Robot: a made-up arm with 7 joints.
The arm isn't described. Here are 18 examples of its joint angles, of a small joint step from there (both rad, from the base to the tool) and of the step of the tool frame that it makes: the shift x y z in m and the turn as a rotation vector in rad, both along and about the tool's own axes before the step.
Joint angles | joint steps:
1: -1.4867 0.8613 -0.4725 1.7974 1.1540 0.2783 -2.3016 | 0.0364 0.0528 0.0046 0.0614 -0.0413 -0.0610 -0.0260
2: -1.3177 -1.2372 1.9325 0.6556 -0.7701 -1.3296 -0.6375 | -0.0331 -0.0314 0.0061 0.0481 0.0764 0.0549 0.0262
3: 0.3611 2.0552 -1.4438 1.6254 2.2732 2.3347 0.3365 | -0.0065 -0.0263 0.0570 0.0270 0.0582 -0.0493 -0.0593
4: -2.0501 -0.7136 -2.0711 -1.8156 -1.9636 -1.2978 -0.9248 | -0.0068 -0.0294 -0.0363 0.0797 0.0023 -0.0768 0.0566
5: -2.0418 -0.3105 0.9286 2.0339 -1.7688 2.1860 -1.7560 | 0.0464 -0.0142 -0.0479 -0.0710 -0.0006 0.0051 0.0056
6: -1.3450 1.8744 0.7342 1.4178 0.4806 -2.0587 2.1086 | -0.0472 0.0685 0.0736 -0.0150 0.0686 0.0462 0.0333
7: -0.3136 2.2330 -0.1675 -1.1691 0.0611 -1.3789 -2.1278 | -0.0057 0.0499 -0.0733 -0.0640 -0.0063 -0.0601 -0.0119
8: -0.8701 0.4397 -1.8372 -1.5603 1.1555 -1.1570 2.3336 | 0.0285 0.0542 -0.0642 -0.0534 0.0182 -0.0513 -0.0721
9: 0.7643 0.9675 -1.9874 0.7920 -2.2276 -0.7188 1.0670 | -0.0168 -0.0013 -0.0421 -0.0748 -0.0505 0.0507 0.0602
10: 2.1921 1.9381 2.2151 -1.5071 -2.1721 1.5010 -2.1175 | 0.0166 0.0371 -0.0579 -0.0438 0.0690 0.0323 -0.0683
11: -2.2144 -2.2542 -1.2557 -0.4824 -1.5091 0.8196 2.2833 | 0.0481 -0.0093 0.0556 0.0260 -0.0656 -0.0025 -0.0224
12: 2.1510 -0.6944 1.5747 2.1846 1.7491 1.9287 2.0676 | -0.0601 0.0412 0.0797 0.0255 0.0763 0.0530 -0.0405
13: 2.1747 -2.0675 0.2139 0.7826 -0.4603 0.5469 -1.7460 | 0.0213 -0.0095 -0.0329 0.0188 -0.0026 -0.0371 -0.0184
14: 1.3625 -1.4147 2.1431 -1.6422 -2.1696 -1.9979 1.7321 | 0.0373 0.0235 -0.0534 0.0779 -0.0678 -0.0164 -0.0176
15: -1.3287 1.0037 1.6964 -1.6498 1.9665 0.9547 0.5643 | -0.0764 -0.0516 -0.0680 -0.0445 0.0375 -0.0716 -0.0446
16: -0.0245 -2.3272 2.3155 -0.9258 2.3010 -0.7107 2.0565 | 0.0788 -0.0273 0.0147 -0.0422 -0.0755 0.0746 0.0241
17: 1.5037 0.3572 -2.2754 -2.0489 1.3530 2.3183 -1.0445 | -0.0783 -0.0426 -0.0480 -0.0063 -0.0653 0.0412 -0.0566
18: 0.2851 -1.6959 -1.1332 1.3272 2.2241 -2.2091 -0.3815 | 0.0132 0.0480 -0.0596 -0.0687 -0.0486 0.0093 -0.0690
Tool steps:
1: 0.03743 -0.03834 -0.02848 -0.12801 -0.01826 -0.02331
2: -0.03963 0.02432 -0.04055 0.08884 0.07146 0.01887
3: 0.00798 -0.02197 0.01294 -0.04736 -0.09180 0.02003
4: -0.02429 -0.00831 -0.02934 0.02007 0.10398 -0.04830
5: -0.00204 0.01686 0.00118 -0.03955 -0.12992 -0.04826
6: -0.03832 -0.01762 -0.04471 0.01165 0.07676 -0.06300
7: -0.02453 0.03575 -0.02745 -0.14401 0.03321 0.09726
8: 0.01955 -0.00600 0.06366 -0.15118 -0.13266 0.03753
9: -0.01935 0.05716 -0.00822 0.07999 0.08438 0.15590
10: 0.00920 -0.01704 0.01690 -0.08377 -0.07418 -0.11109
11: 0.02354 -0.00668 -0.00269 -0.09835 -0.05886 0.00174
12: -0.07278 0.00026 0.01467 0.01944 0.20236 0.00161
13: -0.00729 -0.00403 -0.00209 0.00661 0.02119 0.02542
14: 0.00082 0.04378 0.00726 0.01200 0.01588 0.07821
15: -0.00044 0.00373 -0.03306 -0.01440 -0.19712 -0.17719
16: -0.04333 0.02468 0.01913 0.05111 0.08119 0.06388
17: 0.01965 0.01249 0.01407 -0.06519 0.08852 0.04286
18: 0.01842 -0.04082 -0.01725 0.06086 0.05769 -0.05858
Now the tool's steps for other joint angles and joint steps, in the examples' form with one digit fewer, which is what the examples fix.
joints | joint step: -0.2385 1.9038 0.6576 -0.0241 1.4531 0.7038 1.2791 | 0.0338 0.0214 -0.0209 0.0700 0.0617 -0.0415 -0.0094
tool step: 0.0190 -0.0135 0.0191 0.0158 0.0179 0.0685
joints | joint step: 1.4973 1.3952 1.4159 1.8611 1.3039 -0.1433 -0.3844 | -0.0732 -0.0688 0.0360 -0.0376 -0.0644 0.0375 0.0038
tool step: -0.0145 -0.0364 0.0165 -0.0790 -0.0291 -0.0677
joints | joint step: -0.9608 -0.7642 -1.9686 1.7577 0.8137 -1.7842 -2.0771 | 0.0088 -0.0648 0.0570 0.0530 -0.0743 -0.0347 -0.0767
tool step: -0.0029 -0.0878 0.0374 -0.0270 -0.0290 -0.1124
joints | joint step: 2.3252 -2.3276 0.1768 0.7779 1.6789 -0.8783 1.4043 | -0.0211 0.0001 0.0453 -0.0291 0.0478 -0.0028 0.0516
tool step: 0.0083 0.0056 -0.0144 0.0645 0.0323 -0.0363
